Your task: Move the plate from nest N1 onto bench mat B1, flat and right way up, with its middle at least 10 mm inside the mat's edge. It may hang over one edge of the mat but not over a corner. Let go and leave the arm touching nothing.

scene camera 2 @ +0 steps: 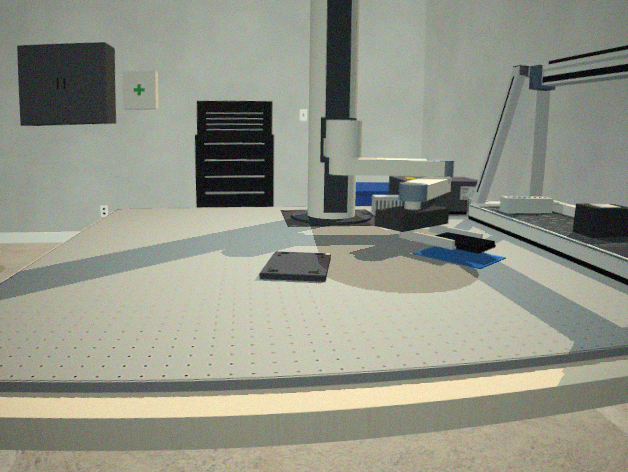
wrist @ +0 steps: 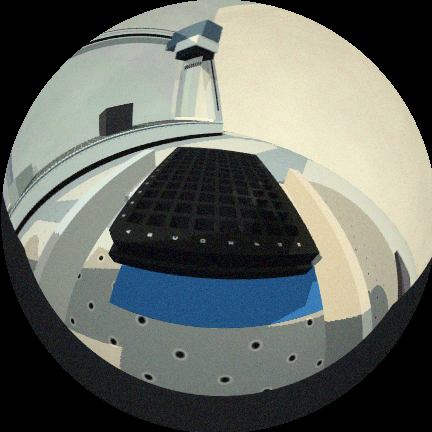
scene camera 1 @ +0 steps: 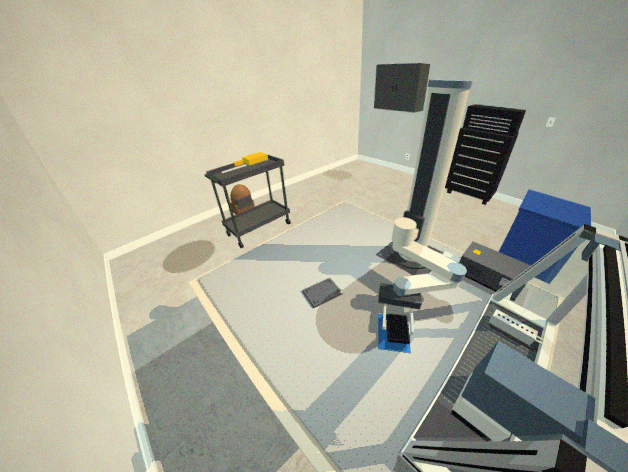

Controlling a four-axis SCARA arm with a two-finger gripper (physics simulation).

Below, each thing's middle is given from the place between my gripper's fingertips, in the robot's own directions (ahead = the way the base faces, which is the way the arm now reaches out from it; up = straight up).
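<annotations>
Blue bench mat (scene camera 2: 475,260): my hand is 30 mm above it and 20 mm to the left of it. Measured from my hand, the black plate (wrist: 203,212) is 10 mm to the right and 10 mm behind; the dark grey nest (scene camera 2: 296,265) is 390 mm to the right, 60 mm ahead and 30 mm below; the dark box (scene camera 1: 496,265) is 20 mm above, 180 mm to the left and 630 mm behind.
</annotations>
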